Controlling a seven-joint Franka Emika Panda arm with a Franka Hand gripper.
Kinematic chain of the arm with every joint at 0, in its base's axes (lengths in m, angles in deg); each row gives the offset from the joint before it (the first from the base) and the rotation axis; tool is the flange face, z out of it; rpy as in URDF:
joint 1: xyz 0 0 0.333 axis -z
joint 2: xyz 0 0 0 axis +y
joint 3: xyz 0 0 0.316 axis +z
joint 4: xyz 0.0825 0 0 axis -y
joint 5: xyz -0.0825 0 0.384 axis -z
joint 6: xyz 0 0 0 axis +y
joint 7: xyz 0.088 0 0 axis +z
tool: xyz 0 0 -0.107 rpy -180 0 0
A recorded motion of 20 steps. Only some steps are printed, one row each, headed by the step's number.
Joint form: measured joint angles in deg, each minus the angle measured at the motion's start. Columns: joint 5, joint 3, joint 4, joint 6, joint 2, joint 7, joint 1.
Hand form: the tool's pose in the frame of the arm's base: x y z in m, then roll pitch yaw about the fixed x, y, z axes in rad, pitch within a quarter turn. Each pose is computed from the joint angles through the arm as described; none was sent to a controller.
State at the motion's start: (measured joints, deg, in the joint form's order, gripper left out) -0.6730 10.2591 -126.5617 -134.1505 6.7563 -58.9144 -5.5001
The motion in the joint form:
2: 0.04 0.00 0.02 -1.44 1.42 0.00 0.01
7: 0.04 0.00 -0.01 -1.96 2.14 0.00 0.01
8: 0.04 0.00 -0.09 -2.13 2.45 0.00 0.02
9: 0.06 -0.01 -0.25 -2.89 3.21 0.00 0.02
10: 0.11 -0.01 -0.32 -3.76 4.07 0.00 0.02
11: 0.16 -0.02 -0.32 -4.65 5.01 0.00 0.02
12: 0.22 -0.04 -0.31 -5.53 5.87 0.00 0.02
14: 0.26 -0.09 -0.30 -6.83 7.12 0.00 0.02
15: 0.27 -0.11 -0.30 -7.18 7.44 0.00 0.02
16: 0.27 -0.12 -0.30 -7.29 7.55 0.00 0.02
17: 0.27 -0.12 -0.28 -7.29 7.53 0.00 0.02
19: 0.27 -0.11 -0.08 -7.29 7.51 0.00 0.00
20: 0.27 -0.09 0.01 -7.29 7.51 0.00 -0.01
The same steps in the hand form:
2: 0.5268 0.1481 0.3181 -3.1097 0.0195 -0.7629
7: 0.5273 0.1482 0.3119 -3.1119 0.0233 -0.7632
8: 0.5271 0.1481 0.3087 -3.1146 0.0260 -0.7635
9: 0.5272 0.1481 0.3015 -3.1159 0.0290 -0.7639
10: 0.5279 0.1483 0.2943 -3.1156 0.0311 -0.7638
11: 0.5288 0.1485 0.2868 -3.1150 0.0333 -0.7640
12: 0.5298 0.1486 0.2801 -3.1135 0.0344 -0.7641
14: 0.5311 0.1486 0.2703 -3.1108 0.0362 -0.7654
15: 0.5314 0.1485 0.2678 -3.1099 0.0366 -0.7658
16: 0.5315 0.1485 0.2670 -3.1098 0.0368 -0.7661
17: 0.5316 0.1485 0.2673 -3.1092 0.0364 -0.7661
19: 0.5328 0.1491 0.2689 -3.1059 0.0344 -0.7656
20: 0.5332 0.1495 0.2695 -3.1045 0.0337 -0.7651

